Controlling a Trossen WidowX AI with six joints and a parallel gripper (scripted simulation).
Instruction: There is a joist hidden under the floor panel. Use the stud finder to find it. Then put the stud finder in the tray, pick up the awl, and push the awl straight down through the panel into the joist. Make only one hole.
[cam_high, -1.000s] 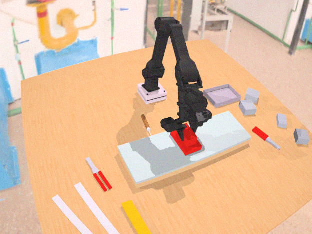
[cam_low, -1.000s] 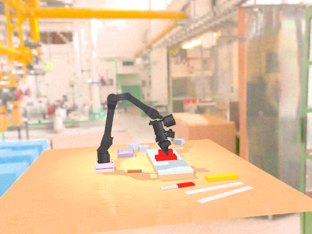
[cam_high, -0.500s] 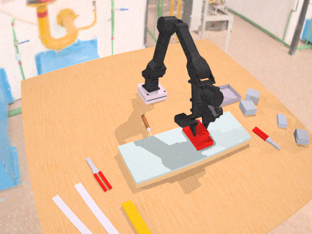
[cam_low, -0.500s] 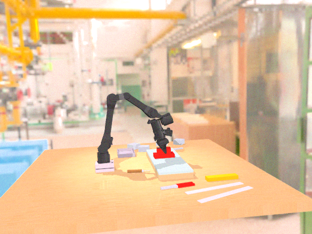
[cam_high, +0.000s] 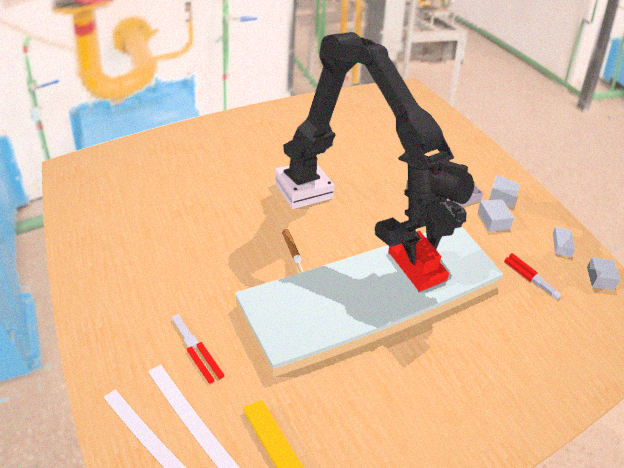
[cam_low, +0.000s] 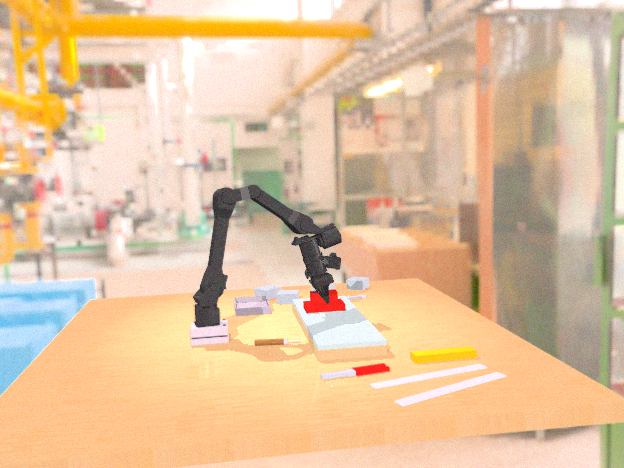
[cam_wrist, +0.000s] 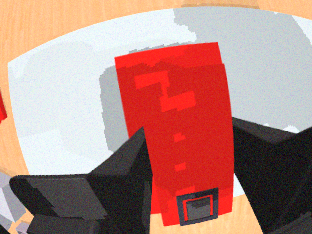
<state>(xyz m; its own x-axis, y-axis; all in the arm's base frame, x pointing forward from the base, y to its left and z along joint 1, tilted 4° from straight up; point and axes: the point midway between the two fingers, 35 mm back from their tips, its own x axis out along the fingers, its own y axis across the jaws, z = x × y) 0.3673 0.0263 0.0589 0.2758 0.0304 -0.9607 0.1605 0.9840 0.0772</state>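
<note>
The lilac tray is 27 cm to the left of my gripper tip, 18 cm behind it and 5 cm below it. Also, from my gripper tip: awl: 19 cm behind, 17 cm to the right, 6 cm below; red stud finder: 2 cm behind, 2 cm above; yellow strip: 44 cm to the right, 15 cm ahead, 6 cm below.
</note>
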